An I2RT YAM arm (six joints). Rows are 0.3 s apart.
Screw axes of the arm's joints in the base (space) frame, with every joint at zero. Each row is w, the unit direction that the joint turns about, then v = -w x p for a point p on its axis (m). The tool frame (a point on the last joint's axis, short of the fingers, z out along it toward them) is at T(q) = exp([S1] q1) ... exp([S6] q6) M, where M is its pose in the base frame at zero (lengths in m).
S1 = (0, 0, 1, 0, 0, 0)
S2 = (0, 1, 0, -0.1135, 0, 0.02)
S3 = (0, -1, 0, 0.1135, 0, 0.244)
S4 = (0, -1, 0, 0.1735, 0, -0.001)
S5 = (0, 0, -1, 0, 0.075, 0)
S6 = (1, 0, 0, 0, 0.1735, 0)
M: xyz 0.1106 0 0.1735 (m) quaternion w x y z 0.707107 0 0.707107 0
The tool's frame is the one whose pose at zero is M.
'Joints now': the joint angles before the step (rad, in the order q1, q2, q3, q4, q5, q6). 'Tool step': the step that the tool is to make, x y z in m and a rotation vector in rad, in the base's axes. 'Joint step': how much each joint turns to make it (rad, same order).
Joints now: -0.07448 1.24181 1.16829 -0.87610 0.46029 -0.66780
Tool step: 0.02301 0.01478 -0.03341 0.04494 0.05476 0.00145
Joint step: 0.06129 0.10324 -0.03819 0.04850 -0.00316 0.08175
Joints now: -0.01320 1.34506 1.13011 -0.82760 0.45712 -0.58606
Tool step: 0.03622 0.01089 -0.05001 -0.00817 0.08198 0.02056
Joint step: 0.03922 0.18455 -0.02399 0.12003 0.01543 0.01447
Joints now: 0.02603 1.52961 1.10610 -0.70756 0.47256 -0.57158
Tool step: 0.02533 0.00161 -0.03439 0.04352 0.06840 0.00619
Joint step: -0.00146 0.14979 0.02959 0.04772 -0.04460 0.01191
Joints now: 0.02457 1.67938 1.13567 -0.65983 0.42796 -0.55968
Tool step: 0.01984 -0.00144 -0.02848 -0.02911 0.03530 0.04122
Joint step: -0.00459 0.11383 0.01560 0.08673 0.01029 -0.05824
